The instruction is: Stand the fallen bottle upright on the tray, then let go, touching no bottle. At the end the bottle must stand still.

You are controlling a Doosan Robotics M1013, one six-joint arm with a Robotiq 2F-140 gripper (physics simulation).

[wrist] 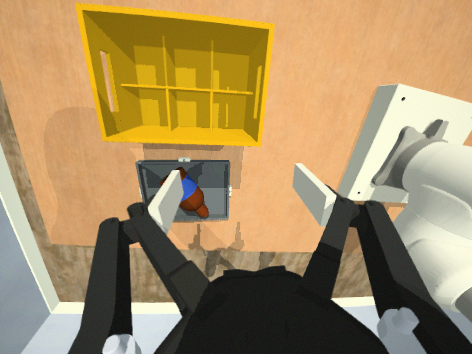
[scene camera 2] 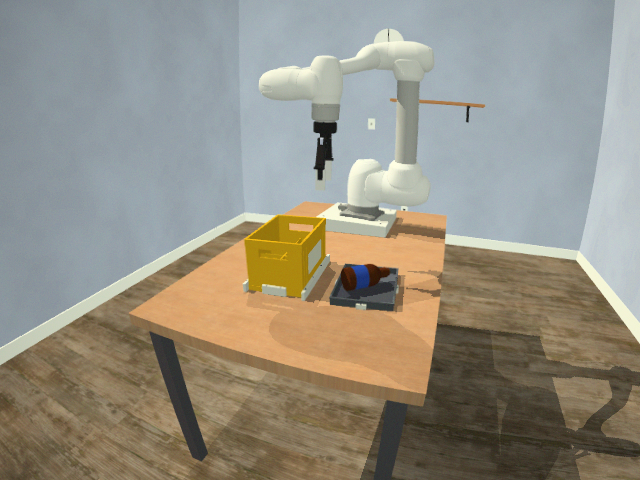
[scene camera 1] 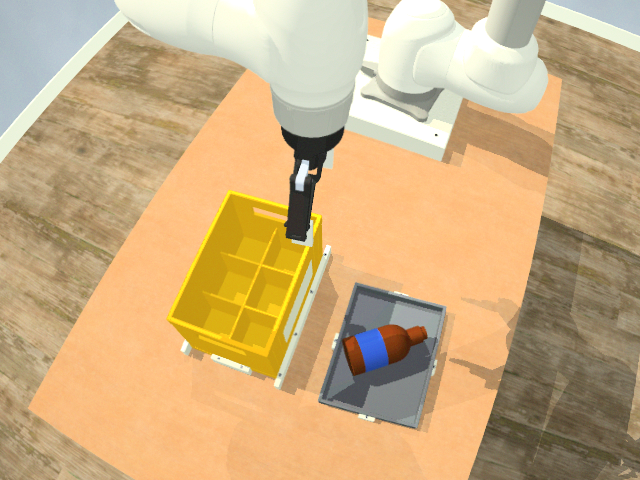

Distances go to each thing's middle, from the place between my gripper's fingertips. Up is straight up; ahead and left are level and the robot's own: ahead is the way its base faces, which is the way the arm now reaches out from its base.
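Labels:
The white rail [scene camera 1: 285,364] is there for me to see, 290 mm below my hand, 80 mm ahead of it and 10 mm to the left of it.

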